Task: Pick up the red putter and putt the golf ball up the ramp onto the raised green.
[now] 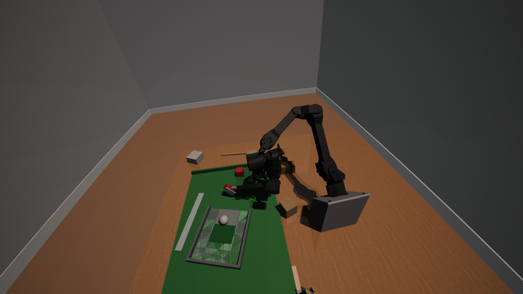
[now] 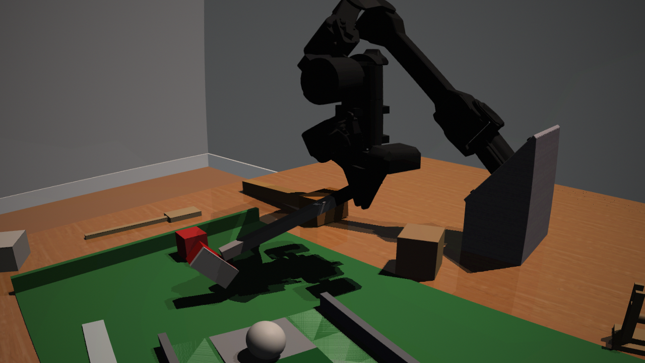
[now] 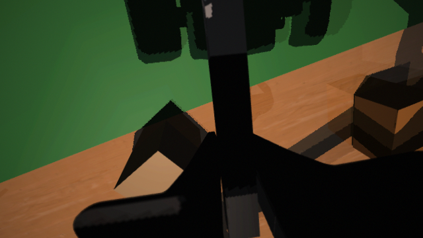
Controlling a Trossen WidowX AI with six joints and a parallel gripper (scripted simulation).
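The red putter is 120 mm ahead of my gripper tip and 30 mm to the right of it. From my gripper tip the other things lie so: white golf ball (250 mm ahead, 90 mm to the left, 70 mm below); then small red cube (210 mm to the right, 170 mm ahead, 70 mm below); then green mat (230 mm ahead, 90 mm to the left, 90 mm below).
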